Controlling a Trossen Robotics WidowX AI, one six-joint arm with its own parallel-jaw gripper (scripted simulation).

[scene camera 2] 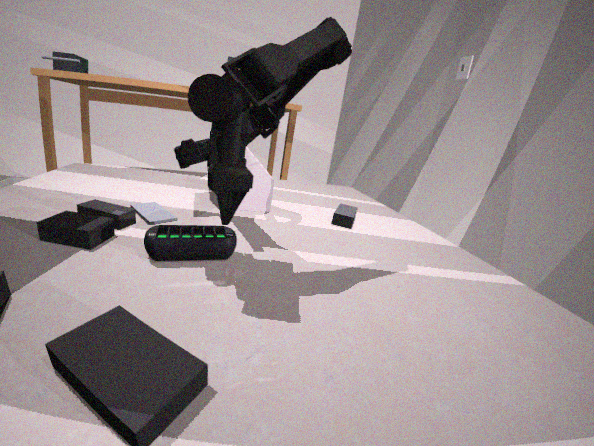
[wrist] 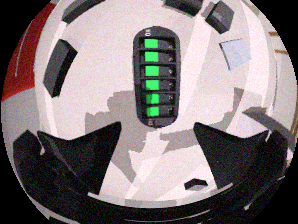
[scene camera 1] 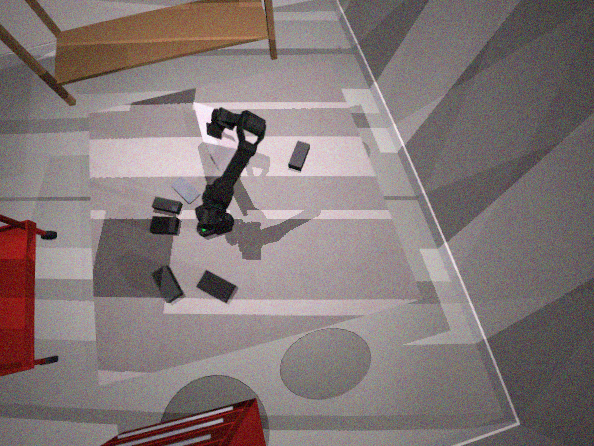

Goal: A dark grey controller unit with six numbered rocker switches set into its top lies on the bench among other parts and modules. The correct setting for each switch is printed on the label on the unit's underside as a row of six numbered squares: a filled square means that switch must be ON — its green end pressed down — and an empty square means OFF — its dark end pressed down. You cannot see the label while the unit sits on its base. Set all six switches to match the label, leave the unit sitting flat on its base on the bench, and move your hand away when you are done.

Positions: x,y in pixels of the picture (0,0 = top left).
Labels:
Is my gripper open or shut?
Open.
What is my gripper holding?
Nothing.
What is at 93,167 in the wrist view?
My gripper.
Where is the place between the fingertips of my gripper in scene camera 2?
At 223,215

